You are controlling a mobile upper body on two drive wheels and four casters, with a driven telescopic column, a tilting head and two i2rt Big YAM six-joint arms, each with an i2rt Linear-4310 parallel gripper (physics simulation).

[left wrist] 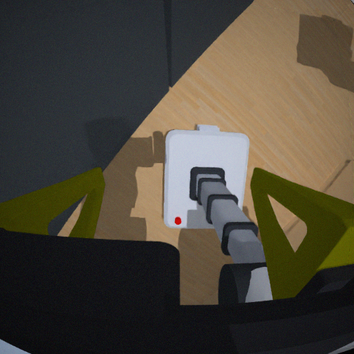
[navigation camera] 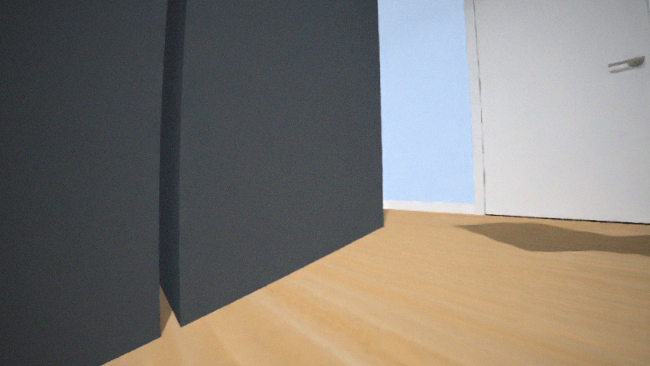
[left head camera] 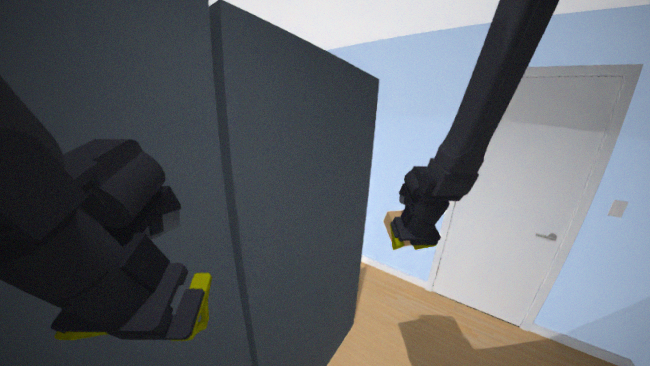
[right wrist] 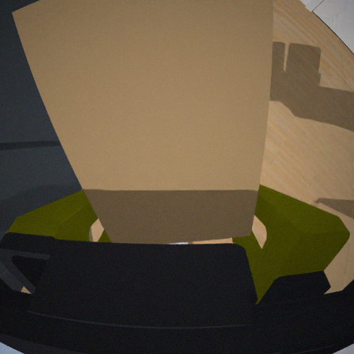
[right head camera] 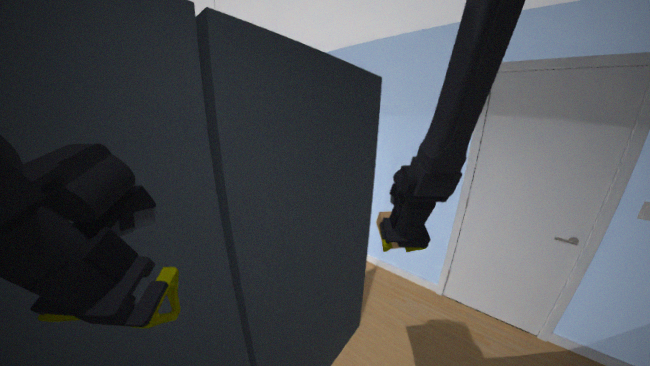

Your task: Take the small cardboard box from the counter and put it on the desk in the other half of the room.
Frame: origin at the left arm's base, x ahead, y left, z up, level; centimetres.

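Seen in the pictures: left gripper, fingertip midpoint: (left head camera: 170, 323) (right head camera: 146, 313); right gripper, fingertip midpoint: (left head camera: 403, 247) (right head camera: 394, 249).
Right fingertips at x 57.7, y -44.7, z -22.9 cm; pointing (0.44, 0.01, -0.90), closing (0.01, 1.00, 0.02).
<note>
A point is followed by its place in that frame.
The small cardboard box (right wrist: 160, 110) fills much of the right wrist view, between the yellow-green fingers. In the left and right head views a small tan part of the box (left head camera: 389, 220) @(x 61.8, y -41.2, z -16.3 cm) (right head camera: 382, 220) shows behind the fingers; the rest is hidden by the gripper. My right gripper (left head camera: 413, 245) @(x 57.7, y -44.7, z -22.9 cm) (right head camera: 403, 247) @(x 57.7, y -44.7, z -22.9 cm) is shut on the box and holds it in the air, in front of the blue wall beside the door. My left gripper (left wrist: 177, 175) is open and empty, in front of the dark panels in the head views. The counter and the desk do not show in the head views.
Two tall dark grey panels (left head camera: 300, 175) @(x 81.2, y -14.7, z -8.6 cm) (right head camera: 295, 175) @(x 81.0, y -14.6, z -8.5 cm) (navigation camera: 280, 140) @(x 77.0, y -11.4, z -120.8 cm) stand close at the left, with a narrow gap between them. A white door (left head camera: 545, 165) @(x 131.0, y -186.8, z -10.9 cm) (navigation camera: 560, 125) @(x 138.6, y -177.6, z -93.7 cm) and blue wall (navigation camera: 425, 100) @(x 189.5, y -117.4, z -52.8 cm) are at the right. The robot's white base (left wrist: 180, 155) shows below the left gripper.
</note>
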